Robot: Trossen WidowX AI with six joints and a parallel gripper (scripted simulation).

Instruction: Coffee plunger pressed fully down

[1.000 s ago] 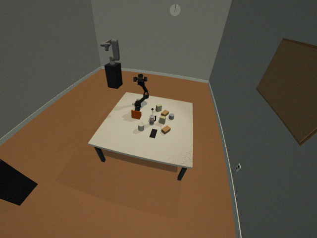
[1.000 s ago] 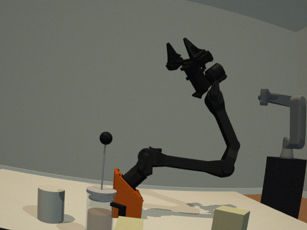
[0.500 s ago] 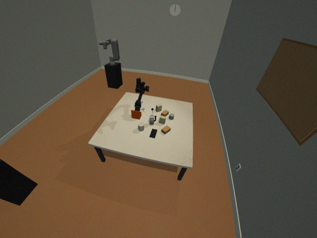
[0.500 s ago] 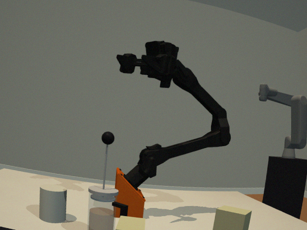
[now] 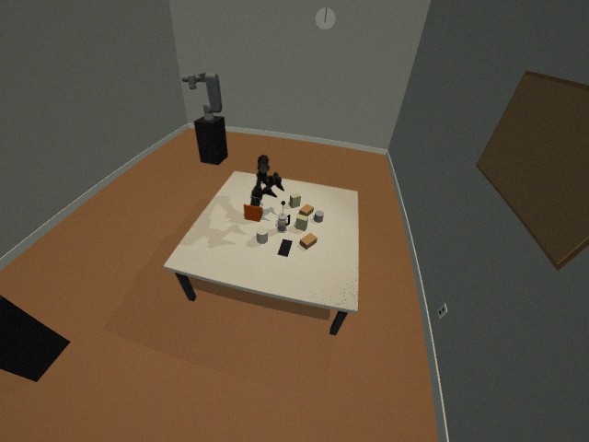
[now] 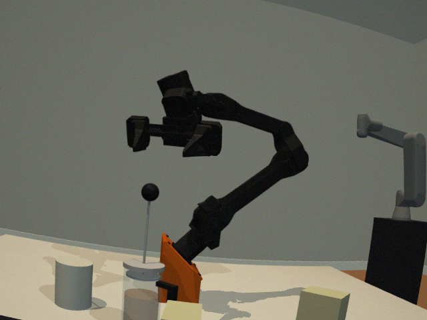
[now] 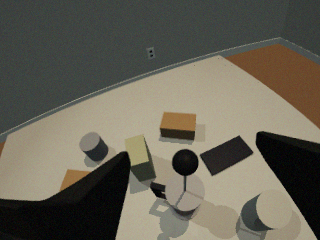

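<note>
Now: gripper tip 3 cm short of the coffee press, 1 cm to the right of it and 20 cm above it.
</note>
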